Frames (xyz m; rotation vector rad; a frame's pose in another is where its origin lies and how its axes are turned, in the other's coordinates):
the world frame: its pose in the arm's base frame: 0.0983 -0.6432 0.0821 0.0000 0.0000 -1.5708
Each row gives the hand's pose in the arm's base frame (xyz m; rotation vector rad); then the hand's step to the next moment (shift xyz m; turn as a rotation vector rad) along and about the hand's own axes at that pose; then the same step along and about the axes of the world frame.
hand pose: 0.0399 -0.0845 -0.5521 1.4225 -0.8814 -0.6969
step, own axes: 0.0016 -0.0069 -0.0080 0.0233 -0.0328 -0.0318
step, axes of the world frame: -0.0025 0.0083 -0.0062 0.0046 0.0424 -0.0285
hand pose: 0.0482 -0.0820 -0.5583 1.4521 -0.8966 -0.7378
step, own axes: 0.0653 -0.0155 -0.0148 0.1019 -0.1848 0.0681
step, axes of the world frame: 0.0492 0.0469 -0.0100 0.1249 0.0114 -0.1828
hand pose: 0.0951 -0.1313 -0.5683 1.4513 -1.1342 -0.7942
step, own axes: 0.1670 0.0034 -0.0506 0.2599 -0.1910 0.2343
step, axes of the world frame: 0.1399 0.0997 0.0310 0.3299 -0.0892 -0.2052
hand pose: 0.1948 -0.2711 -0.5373 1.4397 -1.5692 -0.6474
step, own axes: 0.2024 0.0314 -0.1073 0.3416 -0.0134 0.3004
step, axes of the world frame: 0.1696 0.0896 0.1291 0.3870 -0.2303 -0.0658
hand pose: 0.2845 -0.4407 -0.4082 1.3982 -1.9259 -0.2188
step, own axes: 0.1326 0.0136 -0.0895 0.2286 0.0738 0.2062
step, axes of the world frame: 0.0868 0.0290 0.1319 0.2278 -0.2198 -0.0042
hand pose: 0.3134 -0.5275 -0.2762 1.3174 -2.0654 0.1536
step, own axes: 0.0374 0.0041 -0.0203 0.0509 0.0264 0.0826
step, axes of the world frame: 0.0177 -0.0036 0.0388 0.0618 -0.0747 -0.0266
